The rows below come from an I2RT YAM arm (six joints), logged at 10 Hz.
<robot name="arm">
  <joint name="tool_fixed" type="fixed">
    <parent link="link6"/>
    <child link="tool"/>
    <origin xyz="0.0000 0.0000 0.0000" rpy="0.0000 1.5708 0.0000"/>
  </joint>
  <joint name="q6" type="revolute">
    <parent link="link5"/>
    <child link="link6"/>
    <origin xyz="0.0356 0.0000 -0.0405" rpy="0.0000 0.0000 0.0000"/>
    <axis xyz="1 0 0"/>
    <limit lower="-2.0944" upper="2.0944"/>
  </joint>
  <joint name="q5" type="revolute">
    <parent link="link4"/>
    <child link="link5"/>
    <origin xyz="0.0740 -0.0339 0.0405" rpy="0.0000 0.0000 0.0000"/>
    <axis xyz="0 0 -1"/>
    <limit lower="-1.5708" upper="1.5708"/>
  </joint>
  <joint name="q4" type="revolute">
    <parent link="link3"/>
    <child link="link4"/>
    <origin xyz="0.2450 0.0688 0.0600" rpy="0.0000 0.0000 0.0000"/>
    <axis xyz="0 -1 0"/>
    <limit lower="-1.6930" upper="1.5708"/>
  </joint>
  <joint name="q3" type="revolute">
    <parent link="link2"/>
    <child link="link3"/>
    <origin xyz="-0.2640 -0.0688 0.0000" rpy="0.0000 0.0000 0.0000"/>
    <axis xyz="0 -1 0"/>
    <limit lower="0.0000" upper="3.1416"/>
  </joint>
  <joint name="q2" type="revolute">
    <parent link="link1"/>
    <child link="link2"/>
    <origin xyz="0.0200 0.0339 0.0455" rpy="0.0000 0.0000 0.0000"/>
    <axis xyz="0 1 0"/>
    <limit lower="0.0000" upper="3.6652"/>
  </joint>
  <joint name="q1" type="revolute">
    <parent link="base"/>
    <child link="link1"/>
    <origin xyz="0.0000 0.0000 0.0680" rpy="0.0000 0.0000 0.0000"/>
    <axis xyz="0 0 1"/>
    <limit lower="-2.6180" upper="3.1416"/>
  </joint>
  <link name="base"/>
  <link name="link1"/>
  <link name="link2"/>
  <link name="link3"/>
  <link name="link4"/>
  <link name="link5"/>
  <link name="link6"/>
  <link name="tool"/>
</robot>
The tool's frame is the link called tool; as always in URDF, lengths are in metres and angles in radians.
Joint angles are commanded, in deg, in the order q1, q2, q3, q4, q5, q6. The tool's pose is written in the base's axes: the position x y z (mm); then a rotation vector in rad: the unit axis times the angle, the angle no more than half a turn. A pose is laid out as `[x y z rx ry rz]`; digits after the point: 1 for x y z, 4 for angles.
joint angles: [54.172, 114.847, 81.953, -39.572, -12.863, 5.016]
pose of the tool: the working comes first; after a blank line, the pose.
Where each joint sits with the arm in this pose, in the base's axes (m; each line is computed from the numbers above, not from the rounded line before):
q1: 0.0000 0.0000 0.0680
q2: -0.0158 0.0361 0.1135
q3: 0.1049 0.0857 0.3531
q4: 0.1886 0.3192 0.2704
q5: 0.2518 0.3488 0.2120
q6: 0.2289 0.3306 0.1667
the tool: 0.2289 0.3306 0.1667

[228.9 330.6 166.7 -1.2705 2.6548 0.5125]
